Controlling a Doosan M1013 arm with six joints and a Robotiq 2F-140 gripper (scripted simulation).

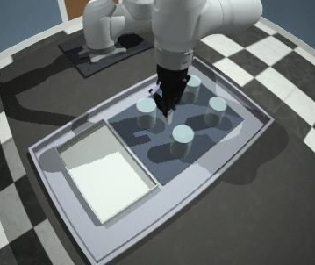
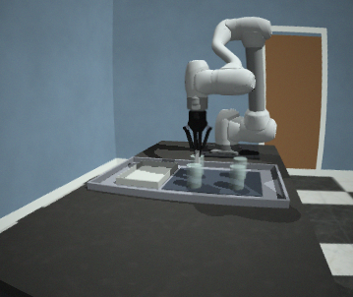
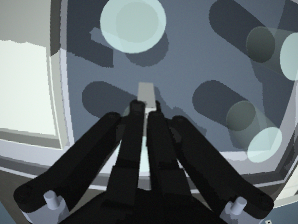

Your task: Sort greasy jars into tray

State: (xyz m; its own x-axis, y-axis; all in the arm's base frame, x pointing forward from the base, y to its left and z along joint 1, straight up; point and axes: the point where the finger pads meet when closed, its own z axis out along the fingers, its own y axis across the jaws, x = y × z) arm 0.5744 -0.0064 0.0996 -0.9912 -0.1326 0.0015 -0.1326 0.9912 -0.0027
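The steel table top is 110 mm below my hand and 20 mm to the right of it. The rest, counted from my hand: tray: 240 mm to the right, 100 mm below, 10 mm ahead; drying mat: 110 mm below, 80 mm to the left, 30 mm behind.
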